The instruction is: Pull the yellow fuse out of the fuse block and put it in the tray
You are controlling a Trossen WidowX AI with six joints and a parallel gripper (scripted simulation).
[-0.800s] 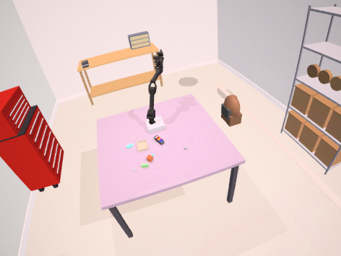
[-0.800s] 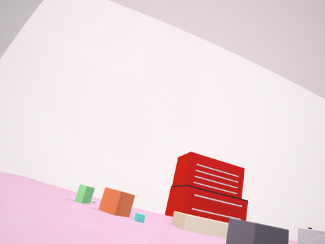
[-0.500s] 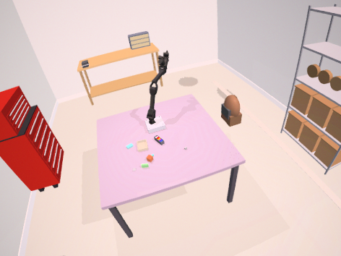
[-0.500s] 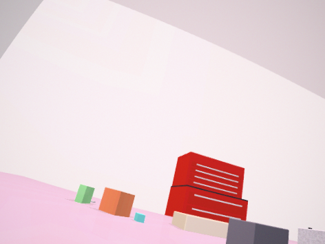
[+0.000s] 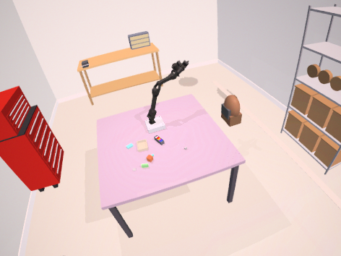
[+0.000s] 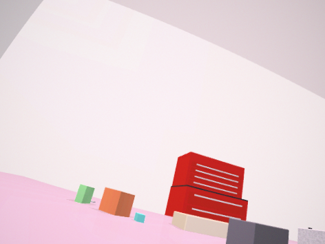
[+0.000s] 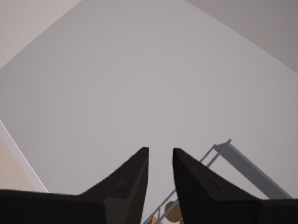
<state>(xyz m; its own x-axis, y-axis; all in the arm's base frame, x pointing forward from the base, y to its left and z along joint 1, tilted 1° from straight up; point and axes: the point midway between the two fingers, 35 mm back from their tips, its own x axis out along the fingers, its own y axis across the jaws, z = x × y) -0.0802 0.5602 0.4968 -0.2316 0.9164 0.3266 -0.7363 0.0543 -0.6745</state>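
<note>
The yellow fuse lies 640 mm to the right of my gripper tip, 550 mm below it and 360 mm ahead of it. The rest, counted from my gripper tip: red fuse (640 mm to the right, 550 mm below, 340 mm ahead); purple fuse (640 mm to the right, 550 mm below, 380 mm ahead); small grey piece (610 mm ahead, 560 mm below, 480 mm to the right).
</note>
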